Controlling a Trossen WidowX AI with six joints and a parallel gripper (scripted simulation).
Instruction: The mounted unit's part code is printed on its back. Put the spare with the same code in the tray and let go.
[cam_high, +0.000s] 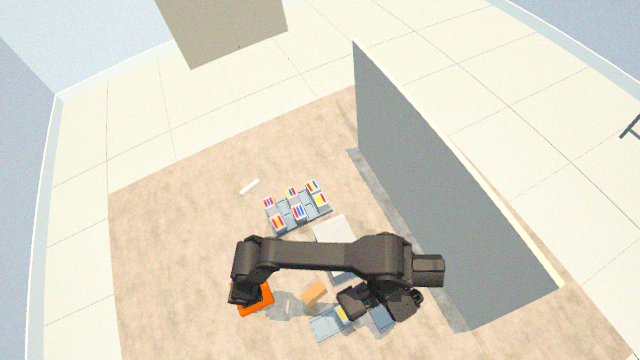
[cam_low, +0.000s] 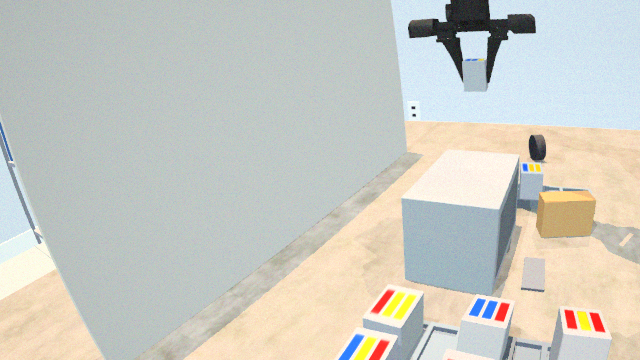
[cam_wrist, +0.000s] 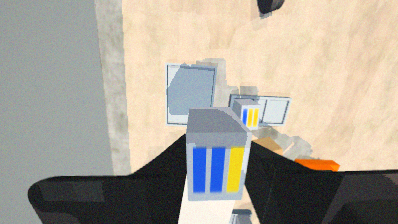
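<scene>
My gripper tip is now 20 mm short of the grey tray, 10 mm to the right of it and 170 mm above it. Also, from my gripper tip: black wheel (90 mm behind, 170 mm to the right, 150 mm below); then grey wall panel (210 mm ahead, 180 mm to the left, 50 mm above); then tan box (140 mm behind, 110 mm to the left, 150 mm below).
</scene>
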